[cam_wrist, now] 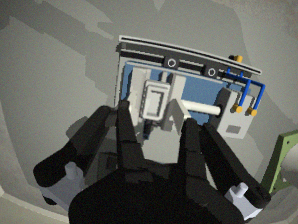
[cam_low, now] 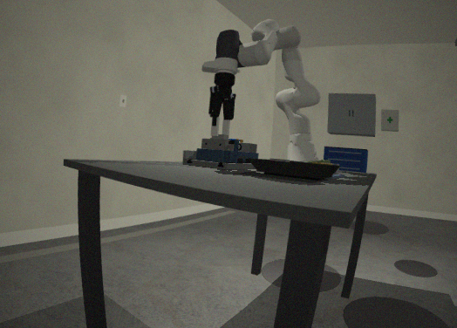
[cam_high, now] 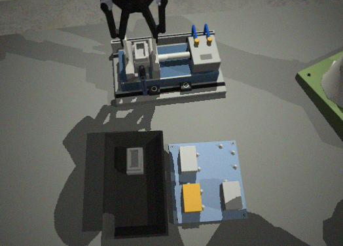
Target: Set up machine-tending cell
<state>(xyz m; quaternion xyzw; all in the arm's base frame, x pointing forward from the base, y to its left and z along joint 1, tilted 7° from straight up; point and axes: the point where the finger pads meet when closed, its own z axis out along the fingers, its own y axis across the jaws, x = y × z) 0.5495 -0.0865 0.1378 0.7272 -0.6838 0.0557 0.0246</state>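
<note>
My hand is 6 cm above the moving jaw and 3 cm past it. Round my hand: work stop 5 cm to the left, 5 cm below; then fixed jaw 6 cm below, 3 cm ahead, 1 cm to the left; then vise 10 cm below, 7 cm behind.
</note>
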